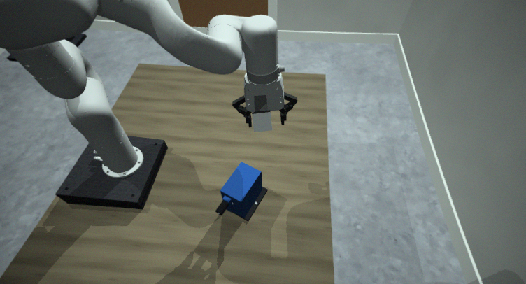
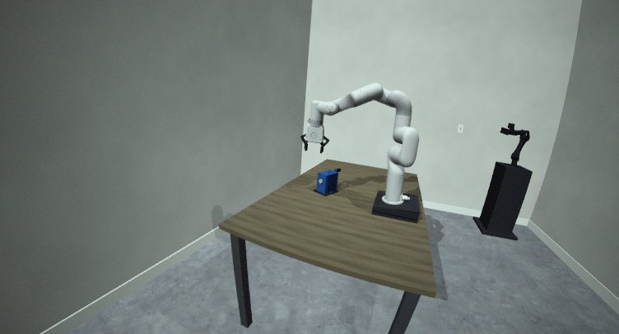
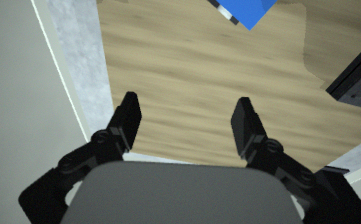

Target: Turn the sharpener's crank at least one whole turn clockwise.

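Right now the crank knob is 200 mm to the right of my hand, 160 mm below it and 100 mm behind it.
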